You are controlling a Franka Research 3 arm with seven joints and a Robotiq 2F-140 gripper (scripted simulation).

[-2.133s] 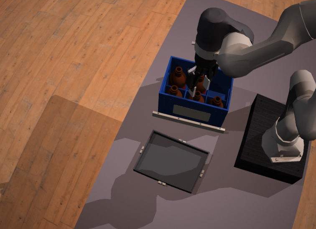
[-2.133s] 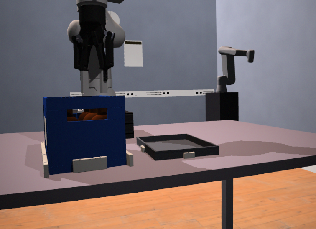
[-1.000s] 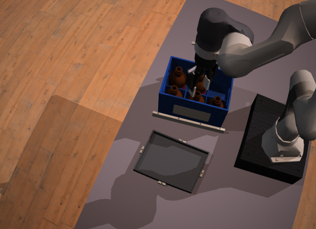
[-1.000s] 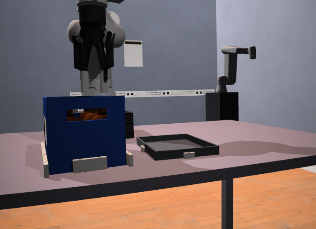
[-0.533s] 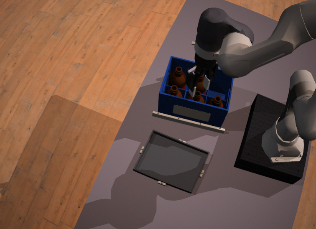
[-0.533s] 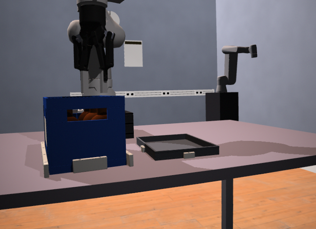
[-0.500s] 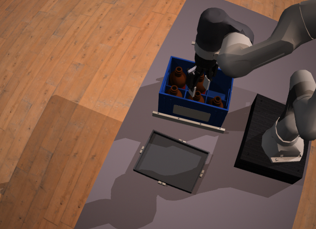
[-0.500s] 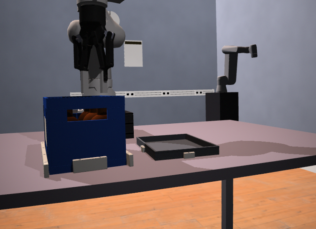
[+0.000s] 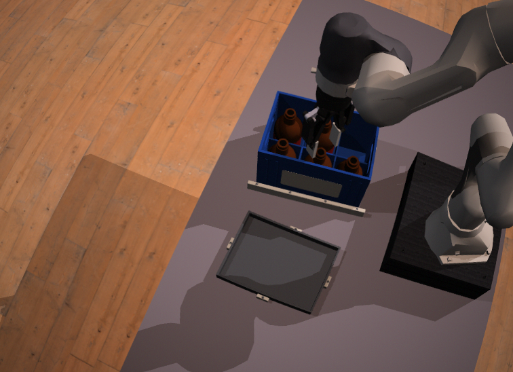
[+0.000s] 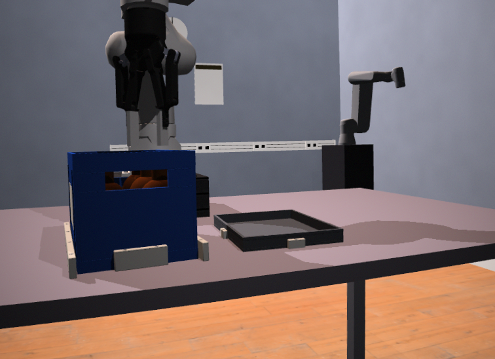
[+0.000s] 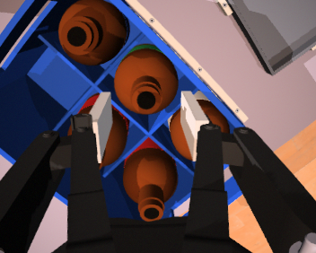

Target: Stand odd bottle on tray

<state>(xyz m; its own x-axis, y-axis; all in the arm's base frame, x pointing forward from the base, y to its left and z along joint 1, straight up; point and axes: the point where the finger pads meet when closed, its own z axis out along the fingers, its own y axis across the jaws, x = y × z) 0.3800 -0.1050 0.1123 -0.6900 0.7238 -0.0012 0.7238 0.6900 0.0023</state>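
Right now the crate is 130 mm below my hand and 50 mm to the right of it. The rest, counted from my hand: bottle 130 mm below, 80 mm behind; then dark tray 240 mm to the left, 200 mm below, 30 mm ahead.
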